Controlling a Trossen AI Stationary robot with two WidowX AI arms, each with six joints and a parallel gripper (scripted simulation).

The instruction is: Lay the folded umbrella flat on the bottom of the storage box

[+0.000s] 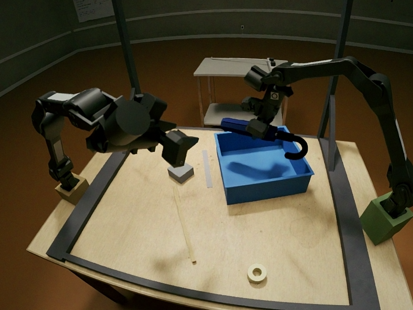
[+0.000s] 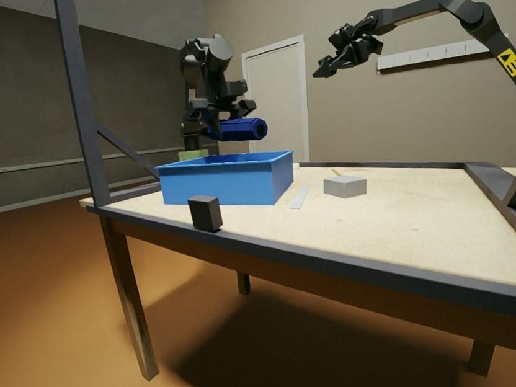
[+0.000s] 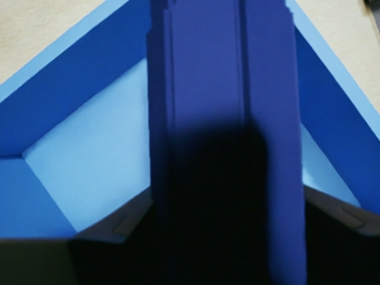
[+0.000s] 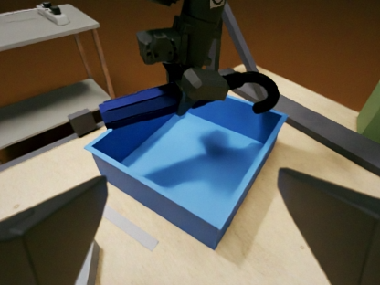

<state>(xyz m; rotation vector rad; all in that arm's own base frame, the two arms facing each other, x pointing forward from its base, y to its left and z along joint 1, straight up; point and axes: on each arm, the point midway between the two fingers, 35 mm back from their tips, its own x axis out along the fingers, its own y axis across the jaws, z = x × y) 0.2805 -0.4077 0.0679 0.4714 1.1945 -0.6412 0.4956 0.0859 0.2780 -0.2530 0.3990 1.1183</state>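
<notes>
My left hand is 13 cm above the blue storage box, 2 cm short of it and 1 cm to the right of it. The rest, counted from my left hand: grey strip: 19 cm to the right, 18 cm below, 3 cm ahead; grey block: 28 cm to the right, 16 cm below, 8 cm ahead; umbrella: 3 cm ahead, 1 cm to the left, 1 cm below.
</notes>
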